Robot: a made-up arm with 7 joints.
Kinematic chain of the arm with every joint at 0, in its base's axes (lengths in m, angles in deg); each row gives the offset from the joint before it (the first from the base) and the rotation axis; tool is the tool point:
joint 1: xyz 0 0 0.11 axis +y
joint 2: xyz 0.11 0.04 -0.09 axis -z
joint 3: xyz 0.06 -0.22 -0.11 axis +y
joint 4: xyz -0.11 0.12 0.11 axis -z
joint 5: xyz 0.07 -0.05 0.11 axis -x
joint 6: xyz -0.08 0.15 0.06 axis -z
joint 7: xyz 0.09 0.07 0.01 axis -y
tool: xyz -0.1 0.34 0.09
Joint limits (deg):
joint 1: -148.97..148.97
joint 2: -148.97..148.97
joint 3: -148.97..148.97
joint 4: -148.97..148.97
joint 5: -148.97..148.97
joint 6: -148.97..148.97
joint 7: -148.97..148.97
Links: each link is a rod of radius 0.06 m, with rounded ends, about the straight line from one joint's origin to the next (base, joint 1, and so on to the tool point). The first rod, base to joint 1, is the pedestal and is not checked.
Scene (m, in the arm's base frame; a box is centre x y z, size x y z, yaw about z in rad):
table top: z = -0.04
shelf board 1: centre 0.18 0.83 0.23 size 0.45 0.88 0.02 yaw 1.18
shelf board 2: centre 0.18 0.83 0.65 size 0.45 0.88 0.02 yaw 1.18
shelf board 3: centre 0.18 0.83 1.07 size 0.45 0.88 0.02 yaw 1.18
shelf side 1: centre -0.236 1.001 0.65 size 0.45 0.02 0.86 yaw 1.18
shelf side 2: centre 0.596 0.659 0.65 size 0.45 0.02 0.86 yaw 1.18
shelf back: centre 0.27 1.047 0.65 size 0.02 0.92 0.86 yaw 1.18
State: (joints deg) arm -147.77 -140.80 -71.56 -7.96 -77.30 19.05 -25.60
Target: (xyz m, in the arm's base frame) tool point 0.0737 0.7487 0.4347
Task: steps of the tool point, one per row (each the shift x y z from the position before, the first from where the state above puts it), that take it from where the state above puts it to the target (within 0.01 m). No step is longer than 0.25 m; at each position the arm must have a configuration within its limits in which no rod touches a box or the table.
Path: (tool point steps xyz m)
1: -0.0261 0.1280 -0.0810
2: 0.0061 0.1668 -0.0519
3: 0.0510 0.1895 -0.0139
4: 0.1059 0.1883 0.0225
5: 0.1642 0.1594 0.0484
6: 0.2145 0.1043 0.0549
7: 0.2448 0.0302 0.0401

